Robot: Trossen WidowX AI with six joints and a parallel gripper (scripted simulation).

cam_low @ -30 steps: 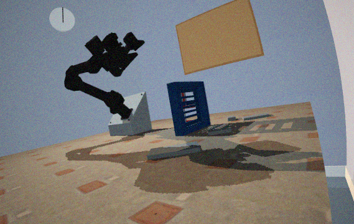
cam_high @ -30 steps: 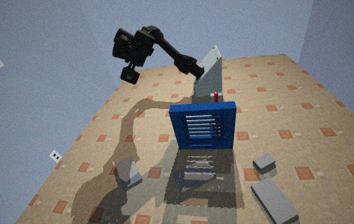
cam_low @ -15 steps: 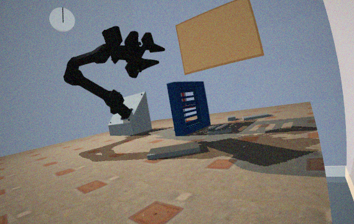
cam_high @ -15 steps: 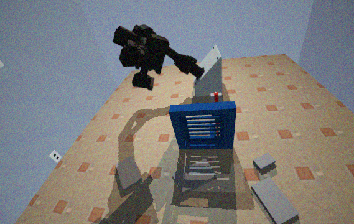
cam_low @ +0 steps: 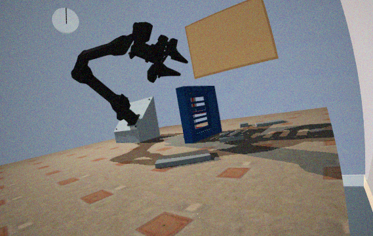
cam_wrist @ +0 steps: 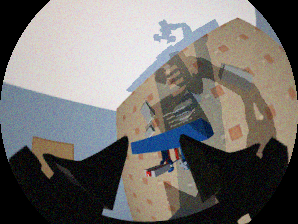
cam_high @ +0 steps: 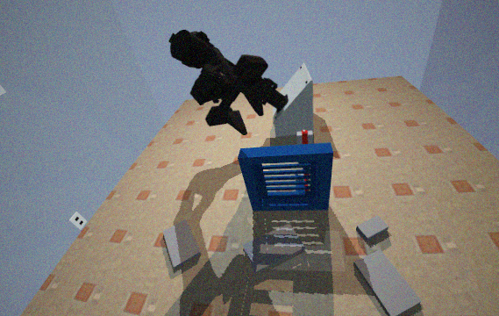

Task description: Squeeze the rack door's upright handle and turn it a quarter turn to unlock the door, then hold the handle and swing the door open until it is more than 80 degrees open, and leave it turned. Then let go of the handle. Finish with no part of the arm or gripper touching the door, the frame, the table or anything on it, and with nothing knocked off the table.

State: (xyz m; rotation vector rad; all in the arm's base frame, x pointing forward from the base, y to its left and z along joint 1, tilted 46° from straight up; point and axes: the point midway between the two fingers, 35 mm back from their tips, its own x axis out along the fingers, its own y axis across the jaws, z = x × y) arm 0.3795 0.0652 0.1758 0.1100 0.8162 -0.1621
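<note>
Right now the red handle is 140 mm below my gripper tip, 110 mm to the left of it and 70 mm behind it.
</note>
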